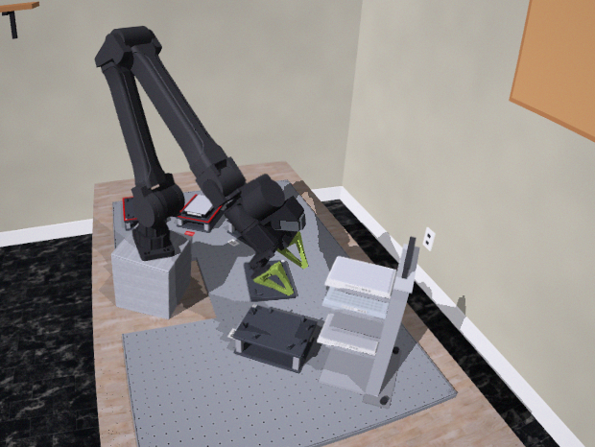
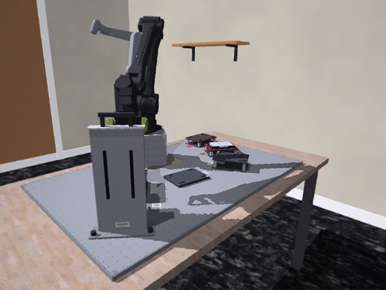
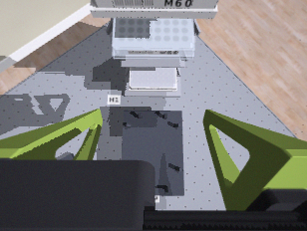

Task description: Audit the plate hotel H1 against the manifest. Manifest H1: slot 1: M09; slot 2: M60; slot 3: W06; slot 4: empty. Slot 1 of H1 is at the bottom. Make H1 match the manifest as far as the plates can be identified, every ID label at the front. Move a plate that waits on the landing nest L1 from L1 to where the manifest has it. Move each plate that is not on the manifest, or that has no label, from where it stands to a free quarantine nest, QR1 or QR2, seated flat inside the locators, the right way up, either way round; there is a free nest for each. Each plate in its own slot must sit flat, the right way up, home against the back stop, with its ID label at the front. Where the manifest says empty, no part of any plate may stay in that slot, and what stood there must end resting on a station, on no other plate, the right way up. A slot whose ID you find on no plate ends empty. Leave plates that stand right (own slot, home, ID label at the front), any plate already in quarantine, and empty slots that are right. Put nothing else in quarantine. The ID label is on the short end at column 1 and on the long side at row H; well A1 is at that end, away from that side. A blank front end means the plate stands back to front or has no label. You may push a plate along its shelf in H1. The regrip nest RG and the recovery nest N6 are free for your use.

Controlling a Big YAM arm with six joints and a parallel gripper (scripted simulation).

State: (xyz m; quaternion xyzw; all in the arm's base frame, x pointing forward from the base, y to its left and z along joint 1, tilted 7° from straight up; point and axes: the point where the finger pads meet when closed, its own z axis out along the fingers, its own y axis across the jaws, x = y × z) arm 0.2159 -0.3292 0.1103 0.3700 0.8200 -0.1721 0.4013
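My gripper is now 90 mm short of the clear plate, 100 mm to the left of it and 10 mm above it. Also, from my hand: hotel back panel (140 mm ahead, 160 mm to the right, 70 mm below); h1 tag (130 mm ahead, 230 mm below).
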